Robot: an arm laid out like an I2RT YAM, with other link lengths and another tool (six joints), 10 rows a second.
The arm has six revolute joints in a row. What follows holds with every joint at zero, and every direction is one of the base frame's. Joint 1 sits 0.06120 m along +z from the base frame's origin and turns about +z. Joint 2 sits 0.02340 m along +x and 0.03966 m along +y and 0.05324 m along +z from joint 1 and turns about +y. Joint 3 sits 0.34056 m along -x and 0.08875 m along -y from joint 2 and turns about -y. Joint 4 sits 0.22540 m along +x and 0.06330 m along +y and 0.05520 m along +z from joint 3 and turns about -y. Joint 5 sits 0.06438 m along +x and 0.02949 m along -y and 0.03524 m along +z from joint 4 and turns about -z. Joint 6 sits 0.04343 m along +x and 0.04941 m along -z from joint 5 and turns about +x. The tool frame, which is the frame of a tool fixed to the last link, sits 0.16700 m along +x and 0.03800 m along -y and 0.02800 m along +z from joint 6; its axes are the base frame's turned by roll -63.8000, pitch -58.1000 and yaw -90.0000 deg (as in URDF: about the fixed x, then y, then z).
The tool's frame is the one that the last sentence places.
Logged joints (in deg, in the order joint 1, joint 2, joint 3, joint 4, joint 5, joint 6), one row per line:
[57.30 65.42 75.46 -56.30 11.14 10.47]
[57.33 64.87 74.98 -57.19 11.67 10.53]
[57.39 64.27 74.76 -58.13 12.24 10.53]
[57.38 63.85 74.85 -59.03 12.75 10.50]
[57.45 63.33 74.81 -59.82 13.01 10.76]
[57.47 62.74 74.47 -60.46 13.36 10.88]
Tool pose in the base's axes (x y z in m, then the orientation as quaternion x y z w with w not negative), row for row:
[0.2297 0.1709 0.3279 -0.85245 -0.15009 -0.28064 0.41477]
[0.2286 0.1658 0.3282 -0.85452 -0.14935 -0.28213 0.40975]
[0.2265 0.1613 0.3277 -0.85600 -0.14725 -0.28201 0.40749]
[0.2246 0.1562 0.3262 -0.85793 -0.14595 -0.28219 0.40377]
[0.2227 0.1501 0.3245 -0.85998 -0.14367 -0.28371 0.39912]
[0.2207 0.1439 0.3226 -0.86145 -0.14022 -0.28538 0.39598]
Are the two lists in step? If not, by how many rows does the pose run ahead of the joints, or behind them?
The pose runs 2 rows ahead of the joints: the pose in row i belongs to the joints in row i + 2.
